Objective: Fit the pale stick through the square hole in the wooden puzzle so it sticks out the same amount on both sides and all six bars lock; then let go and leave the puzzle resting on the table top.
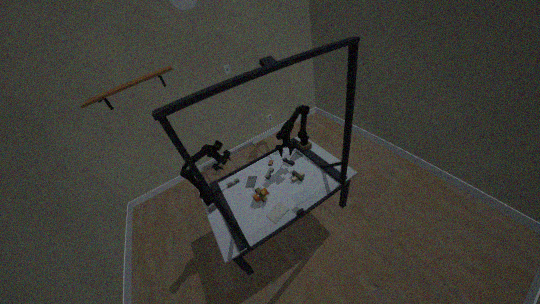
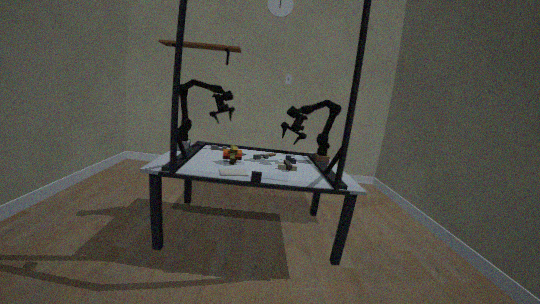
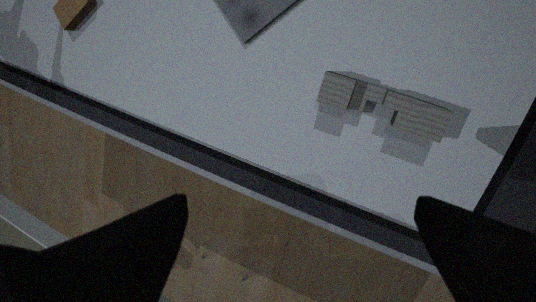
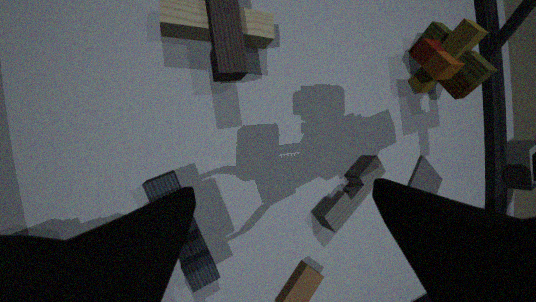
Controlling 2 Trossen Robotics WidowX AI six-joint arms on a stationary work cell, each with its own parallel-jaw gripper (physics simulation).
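Places are measured from the left arm's base along level axes (x ahead, y left, z up), in metres.
Pixels of known places: left gripper, fingertip midpoint: (image 1: 227,165) (image 2: 224,122) (image 3: 302,207); right gripper, fingertip midpoint: (image 1: 285,156) (image 2: 288,141) (image 4: 284,192); left arm's base at its link origin: (image 1: 209,201) (image 2: 182,140); right arm's base at its link origin: (image 1: 304,143) (image 2: 321,154).
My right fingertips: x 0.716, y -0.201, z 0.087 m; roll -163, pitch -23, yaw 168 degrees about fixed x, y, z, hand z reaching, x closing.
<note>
For each thing: its top centre in the pictures, then the offset to it from my right fingertips.
- pale bar at its top centre: (image 4: 221,16) (image 2: 287,165) dy -0.152, dx -0.032, dz -0.123 m
- dark brown bar at its top centre: (image 4: 225,12) dy -0.148, dx -0.032, dz -0.109 m
- short tan stick at its top centre: (image 4: 302,291) (image 3: 69,4) (image 1: 270,162) dy +0.179, dx -0.055, dz -0.137 m
- light grey notched bar at its top centre: (image 3: 382,106) (image 1: 232,181) dy +0.261, dx -0.451, dz -0.123 m
- grey-brown notched bar at its top centre: (image 4: 357,192) (image 2: 261,154) (image 1: 269,172) dy +0.077, dx -0.157, dz -0.123 m
- dark notched bar at its top centre: (image 4: 183,235) dy +0.047, dx +0.056, dz -0.123 m
- flat grey plate at its top centre: (image 4: 421,196) (image 1: 251,181) dy +0.147, dx -0.324, dz -0.146 m
- pale plate at its top centre: (image 2: 233,171) (image 1: 277,212) dy -0.259, dx -0.381, dz -0.147 m
A cluster of crossed orange, yellow and green bars (image 1: 260,194) (image 2: 232,154) (image 4: 440,62) rests on the table top. A pale bar (image 4: 185,15) lies crosswise beneath a dark brown bar (image 4: 227,45). A short tan stick (image 1: 270,163) (image 3: 70,12) (image 4: 301,283) lies apart near the back edge. I cannot tell which is the task's pale stick; the puzzle's square hole does not show clearly. My left gripper (image 1: 223,161) (image 2: 224,120) (image 3: 302,207) is open and empty, high above the back left. My right gripper (image 1: 286,154) (image 2: 289,140) (image 4: 284,192) is open and empty above the back right.
A light grey notched bar (image 1: 233,183) (image 3: 417,115) lies at the back left. A grey-brown notched bar (image 1: 269,173) (image 4: 345,200) and a dark notched bar (image 4: 200,260) lie near the right gripper. A flat grey plate (image 1: 251,181) (image 3: 257,15) and a pale plate (image 1: 277,212) (image 2: 233,171) lie on the table.
</note>
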